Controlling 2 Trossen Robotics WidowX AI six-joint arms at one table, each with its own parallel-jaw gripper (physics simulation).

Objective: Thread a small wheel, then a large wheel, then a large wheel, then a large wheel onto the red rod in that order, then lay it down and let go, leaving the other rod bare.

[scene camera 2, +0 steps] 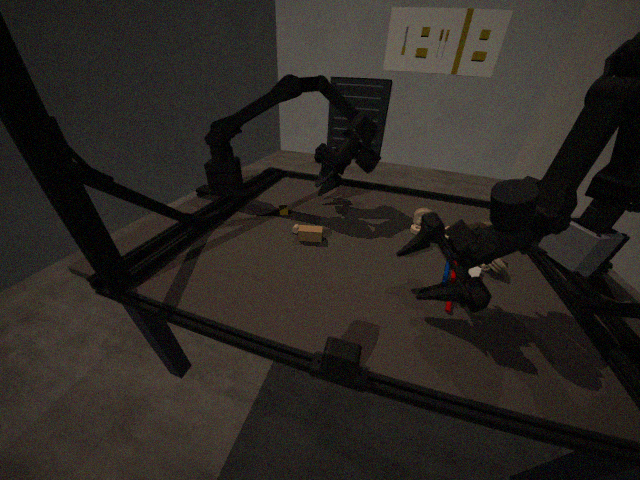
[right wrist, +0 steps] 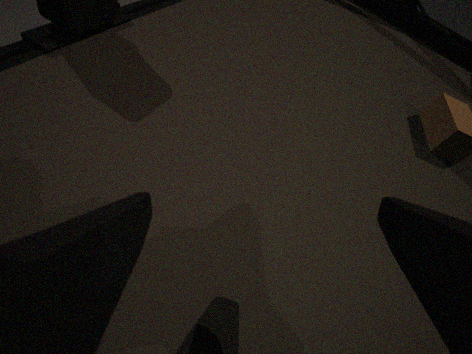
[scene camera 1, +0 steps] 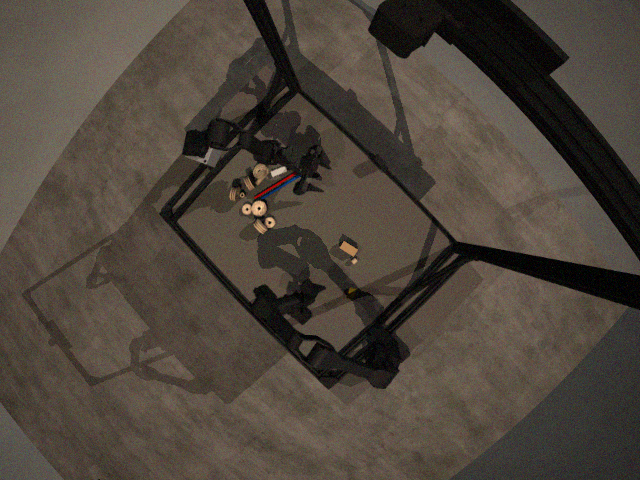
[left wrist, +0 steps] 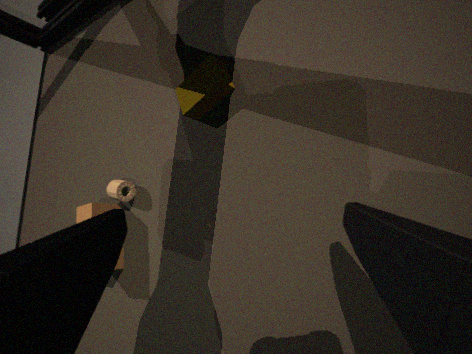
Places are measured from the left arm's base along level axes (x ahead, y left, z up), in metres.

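Pixels of known places: left gripper, fingertip midpoint: (scene camera 2: 317,191) (scene camera 1: 319,293) (left wrist: 236,216); right gripper, fingertip midpoint: (scene camera 2: 405,275) (right wrist: 265,205) (scene camera 1: 327,180); left arm's base, origin of the base link: (scene camera 2: 222,160) (scene camera 1: 384,367); right arm's base, origin of the base link: (scene camera 2: 592,226) (scene camera 1: 200,147).
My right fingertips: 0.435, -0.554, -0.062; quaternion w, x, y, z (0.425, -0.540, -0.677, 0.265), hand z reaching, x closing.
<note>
For each thing: its top centre in the pictures, then the offset to it from my right fingertips, as dx, dy, dz.
- red rod, middle of its top: (scene camera 2: 455,268) (scene camera 1: 284,179) +0.155, +0.046, -0.037
- blue rod, middle of its top: (scene camera 2: 449,261) (scene camera 1: 282,185) +0.155, +0.072, -0.037
- white block, middle of its top: (scene camera 2: 474,272) (scene camera 1: 278,171) +0.187, +0.026, -0.034
- orange block, middle of its top: (left wrist: 83,238) (right wrist: 463,116) (scene camera 2: 310,228) (scene camera 1: 348,248) -0.158, +0.204, -0.016
- small hollow cylinder, middle of its top: (left wrist: 111,189) (scene camera 2: 296,225) (scene camera 1: 354,260) -0.192, +0.239, -0.027
- yellow piece, middle of its top: (left wrist: 196,85) (scene camera 2: 283,207) (scene camera 1: 351,293) -0.227, +0.356, -0.031
The red rod (scene camera 1: 273,187) (scene camera 2: 448,305) and the blue rod (scene camera 1: 282,186) (scene camera 2: 446,271) lie side by side, both bare where they show. In scene camera 1, a large wheel (scene camera 1: 258,212) and a small wheel (scene camera 1: 247,212) lie near the rods' lower end, with another small wheel (scene camera 1: 269,226) below. Another large wheel (scene camera 1: 260,167) lies above left of the rods among several wheels. My right gripper (scene camera 1: 325,178) (scene camera 2: 405,273) (right wrist: 265,205) is open and empty above the table, by the rods' upper end. My left gripper (scene camera 1: 316,303) (scene camera 2: 318,189) (left wrist: 236,216) is open and empty, far from the rods.
A white block (scene camera 1: 278,171) (scene camera 2: 474,271) lies beside the rods. An orange block (scene camera 1: 348,248) (scene camera 2: 310,233) (left wrist: 84,214) (right wrist: 440,125) lies beside a small hollow cylinder (scene camera 1: 354,260) (scene camera 2: 295,228) (left wrist: 114,189). A yellow piece (scene camera 1: 352,290) (scene camera 2: 283,210) (left wrist: 189,100) lies in shadow. A dark frame edges the table.
</note>
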